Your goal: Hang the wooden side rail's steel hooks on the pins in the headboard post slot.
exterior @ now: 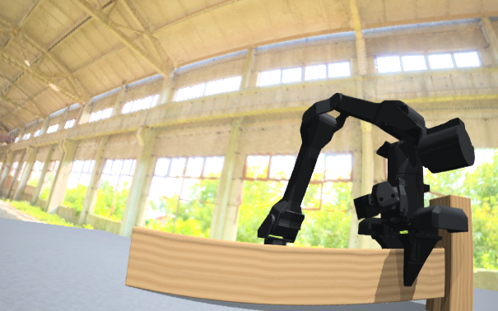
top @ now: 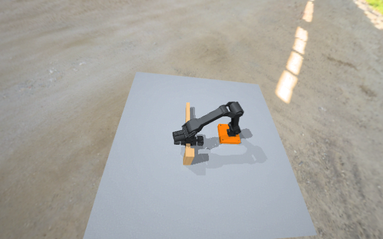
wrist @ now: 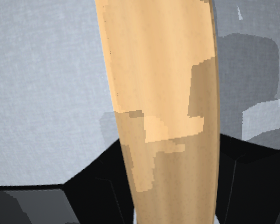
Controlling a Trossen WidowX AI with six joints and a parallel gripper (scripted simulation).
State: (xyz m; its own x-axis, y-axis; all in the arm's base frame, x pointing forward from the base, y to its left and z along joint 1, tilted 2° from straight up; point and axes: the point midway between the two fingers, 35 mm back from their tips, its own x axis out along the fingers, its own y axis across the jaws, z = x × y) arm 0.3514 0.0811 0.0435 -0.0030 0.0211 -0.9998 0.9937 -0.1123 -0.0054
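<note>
Now: the headboard post 10 cm to the left of my gripper tip, 4 cm above it and 1 cm ahead of it.
</note>
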